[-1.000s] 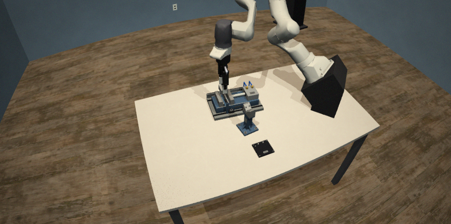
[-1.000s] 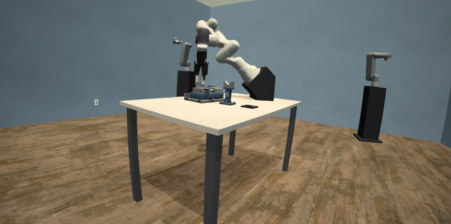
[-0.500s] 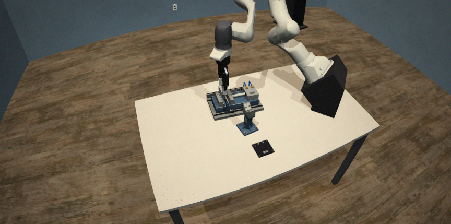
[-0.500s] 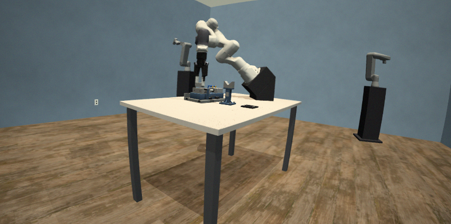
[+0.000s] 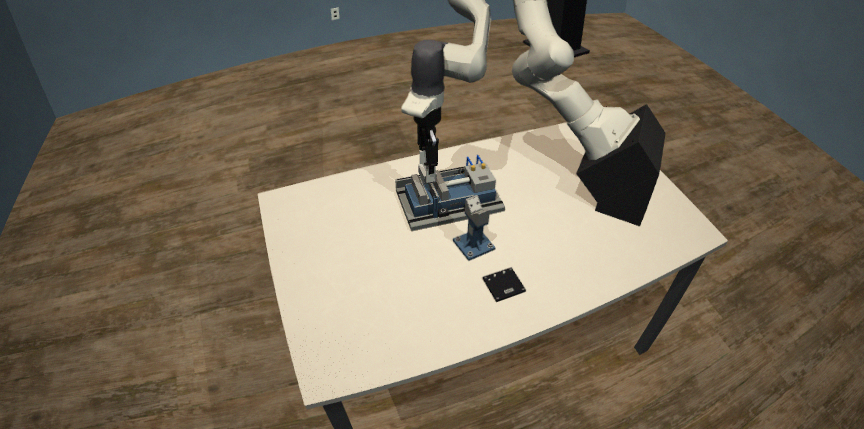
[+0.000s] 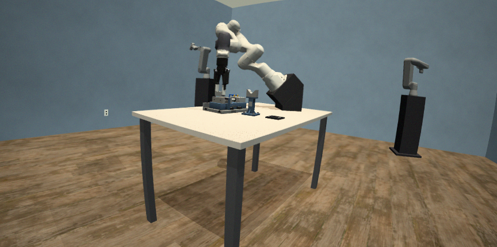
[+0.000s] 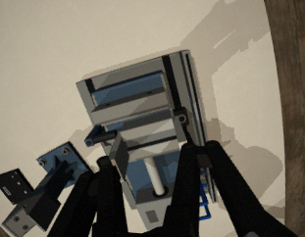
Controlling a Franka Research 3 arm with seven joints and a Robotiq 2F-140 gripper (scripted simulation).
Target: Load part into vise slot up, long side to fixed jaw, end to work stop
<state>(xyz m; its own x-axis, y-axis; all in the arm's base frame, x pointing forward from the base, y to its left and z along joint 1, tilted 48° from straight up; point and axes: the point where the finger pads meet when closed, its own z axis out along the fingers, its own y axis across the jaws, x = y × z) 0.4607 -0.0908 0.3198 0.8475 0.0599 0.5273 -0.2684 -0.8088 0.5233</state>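
My gripper is now 2 cm above the part. Also, from my hand: black infeed plate 39 cm to the left, 14 cm below, 2 cm ahead; then vise 10 cm below, 6 cm behind, 4 cm to the left; then air cylinder 15 cm behind, 7 cm to the left, 6 cm below.
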